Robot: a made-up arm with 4 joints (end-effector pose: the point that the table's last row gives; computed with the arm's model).
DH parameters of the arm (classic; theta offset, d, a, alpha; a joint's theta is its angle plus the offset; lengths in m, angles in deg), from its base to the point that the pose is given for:
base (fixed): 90 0.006 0.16 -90
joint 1: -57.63 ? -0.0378 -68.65
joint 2: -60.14 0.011 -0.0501 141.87
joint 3: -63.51 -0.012 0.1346 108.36
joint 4: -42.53 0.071 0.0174 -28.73
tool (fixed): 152.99 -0.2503 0 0
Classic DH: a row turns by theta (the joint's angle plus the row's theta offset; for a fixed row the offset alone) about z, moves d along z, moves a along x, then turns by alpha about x.
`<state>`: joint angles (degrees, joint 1 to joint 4).
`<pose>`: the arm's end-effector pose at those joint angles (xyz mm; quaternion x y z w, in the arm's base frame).
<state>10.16 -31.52 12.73 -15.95</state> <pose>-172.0 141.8 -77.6 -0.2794 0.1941 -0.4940 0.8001</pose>
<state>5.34 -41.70 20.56 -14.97</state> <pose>-157.5 146.5 -114.8 -0.1436 0.1288 -0.4555 0.8691</pose>
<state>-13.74 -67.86 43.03 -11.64</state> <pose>-84.6 237.8 -162.9 0.3080 -0.0341 -0.3289 0.8921</pose>
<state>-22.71 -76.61 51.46 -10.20</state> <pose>-55.7 286.7 -142.5 0.4768 -0.0896 -0.2844 0.8269</pose>
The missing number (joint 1, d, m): 0.0445
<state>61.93 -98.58 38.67 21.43</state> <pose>-100.4 -17.2 -114.0 -0.2984 -0.0708 0.1626 0.9378</pose>
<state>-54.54 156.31 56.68 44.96</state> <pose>18.7 343.5 107.0 0.3765 -0.8932 0.2390 0.0572</pose>
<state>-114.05 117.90 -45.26 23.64</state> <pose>119.1 306.9 18.6 0.5342 -0.6461 -0.4566 0.2979</pose>
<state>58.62 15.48 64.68 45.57</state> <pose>-242.9 128.1 -114.4 -0.4473 0.2048 -0.4616 0.7382</pose>
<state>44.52 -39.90 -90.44 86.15</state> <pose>130.9 351.7 105.9 0.0769 -0.9415 0.3279 0.0104</pose>
